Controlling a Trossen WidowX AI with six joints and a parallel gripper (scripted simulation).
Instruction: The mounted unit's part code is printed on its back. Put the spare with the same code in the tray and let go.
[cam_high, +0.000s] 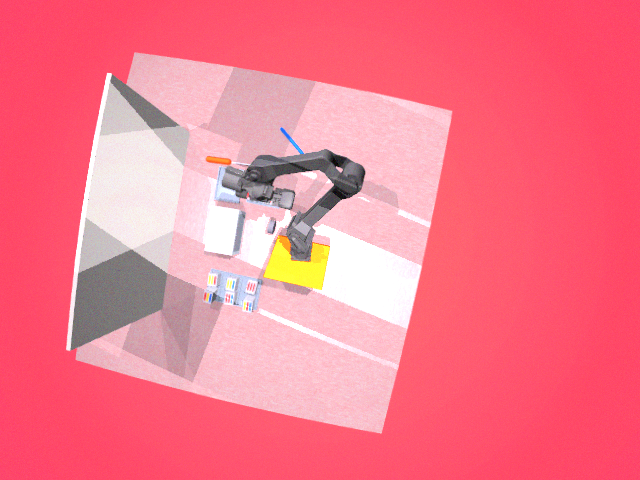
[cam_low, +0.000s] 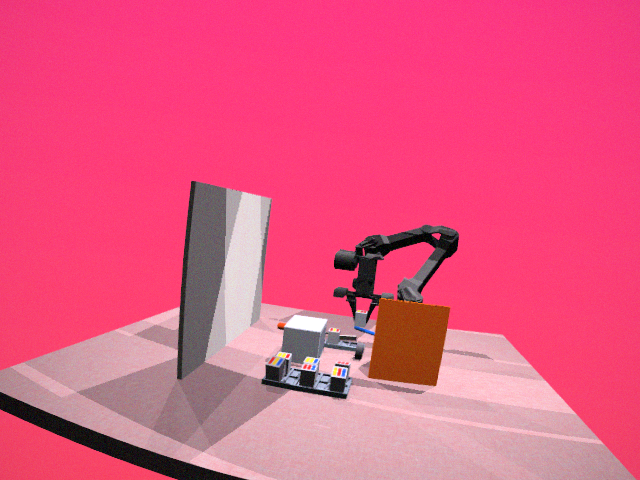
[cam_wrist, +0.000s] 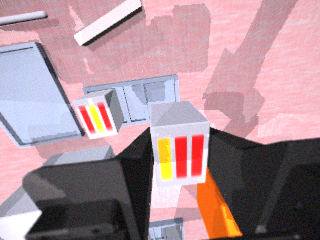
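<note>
My gripper tip is now 18 cm short of the pale blue tray, 9 cm above it and 4 cm to the left of it. From my gripper tip the other things lie so: black tape roll 10 cm to the left, 7 cm below; grey holder 8 cm below, 4 cm ahead, 1 cm to the right; grey spare block 2 cm above.
</note>
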